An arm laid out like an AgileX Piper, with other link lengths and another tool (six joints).
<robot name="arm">
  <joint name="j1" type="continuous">
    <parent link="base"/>
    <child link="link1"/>
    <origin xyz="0 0 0.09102" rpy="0 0 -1.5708"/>
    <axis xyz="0 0 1"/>
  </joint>
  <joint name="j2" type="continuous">
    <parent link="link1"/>
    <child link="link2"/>
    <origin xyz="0 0 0" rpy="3.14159 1.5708 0"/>
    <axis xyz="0 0 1"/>
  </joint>
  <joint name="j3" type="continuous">
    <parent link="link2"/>
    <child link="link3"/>
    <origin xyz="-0.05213 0.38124 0" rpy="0 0 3.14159"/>
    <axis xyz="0 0 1"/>
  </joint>
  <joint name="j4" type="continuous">
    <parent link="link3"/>
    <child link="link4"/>
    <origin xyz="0.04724 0.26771 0" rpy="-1.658 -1.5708 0"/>
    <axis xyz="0 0 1"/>
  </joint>
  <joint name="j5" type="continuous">
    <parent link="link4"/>
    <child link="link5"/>
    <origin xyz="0 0 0" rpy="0 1.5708 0"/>
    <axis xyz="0 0 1"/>
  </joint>
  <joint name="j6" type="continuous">
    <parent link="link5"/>
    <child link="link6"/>
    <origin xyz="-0.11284 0 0" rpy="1.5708 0 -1.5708"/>
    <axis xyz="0 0 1"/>
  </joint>
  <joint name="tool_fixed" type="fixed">
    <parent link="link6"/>
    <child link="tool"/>
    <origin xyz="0.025 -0.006 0.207" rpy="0 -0.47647 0.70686"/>
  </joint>
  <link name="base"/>
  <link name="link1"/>
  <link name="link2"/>
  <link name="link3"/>
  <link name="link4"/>
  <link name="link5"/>
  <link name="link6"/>
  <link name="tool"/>
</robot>
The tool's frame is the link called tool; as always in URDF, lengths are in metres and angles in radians. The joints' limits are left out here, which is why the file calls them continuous.
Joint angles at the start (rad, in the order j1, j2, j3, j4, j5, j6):
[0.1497 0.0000 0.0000 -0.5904 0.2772 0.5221]
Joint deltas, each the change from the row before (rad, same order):
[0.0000 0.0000 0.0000 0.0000 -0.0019 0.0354]
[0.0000 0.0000 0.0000 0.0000 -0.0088 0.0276]
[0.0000 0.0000 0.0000 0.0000 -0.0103 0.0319]
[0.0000 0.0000 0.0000 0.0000 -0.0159 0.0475]
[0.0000 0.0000 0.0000 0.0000 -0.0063 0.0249]
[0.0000 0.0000 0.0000 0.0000 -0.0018 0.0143]
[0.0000 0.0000 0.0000 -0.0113 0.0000 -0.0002]
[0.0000 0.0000 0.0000 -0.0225 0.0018 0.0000]
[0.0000 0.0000 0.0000 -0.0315 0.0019 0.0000]
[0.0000 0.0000 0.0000 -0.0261 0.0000 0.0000]
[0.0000 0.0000 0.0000 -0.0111 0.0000 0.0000]
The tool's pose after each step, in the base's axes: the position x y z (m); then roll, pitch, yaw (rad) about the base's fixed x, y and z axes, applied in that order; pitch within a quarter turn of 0, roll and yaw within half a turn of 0. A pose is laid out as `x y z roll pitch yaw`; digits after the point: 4 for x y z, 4 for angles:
0.2009 -0.0250 0.1207 1.2119 0.8548 0.9943
0.2014 -0.0228 0.1228 1.2254 0.8272 1.0054
0.2019 -0.0201 0.1253 1.2400 0.7953 1.0176
0.2027 -0.0161 0.1292 1.2599 0.7474 1.0346
0.2030 -0.0143 0.1308 1.2716 0.7232 1.0432
0.2031 -0.0136 0.1312 1.2797 0.7102 1.0481
0.2032 -0.0146 0.1317 1.2703 0.7192 1.0409
0.2033 -0.0168 0.1323 1.2528 0.7374 1.0263
0.2035 -0.0199 0.1333 1.2267 0.7622 1.0046
0.2037 -0.0220 0.1347 1.2026 0.7816 0.9856
0.2038 -0.0229 0.1352 1.1921 0.7898 0.9771

